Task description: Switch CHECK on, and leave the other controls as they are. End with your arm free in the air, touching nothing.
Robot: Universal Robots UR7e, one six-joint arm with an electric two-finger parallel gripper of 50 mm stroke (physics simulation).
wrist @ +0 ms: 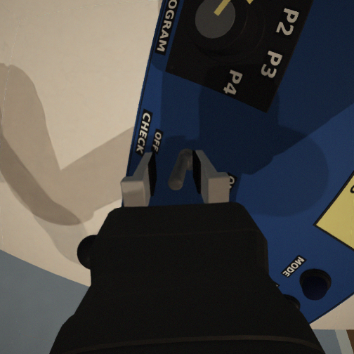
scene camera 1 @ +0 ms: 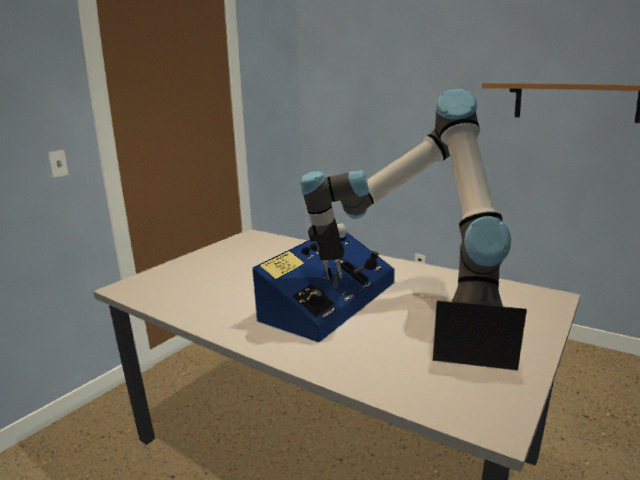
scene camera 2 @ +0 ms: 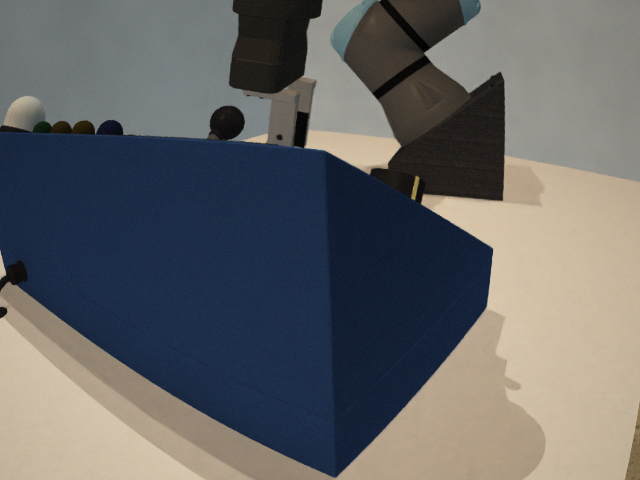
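The gripper (scene camera 2: 286,151) is visible, also at (wrist: 173,164) and (scene camera 1: 335,277). A black ball-topped lever (scene camera 2: 227,122) is visible.
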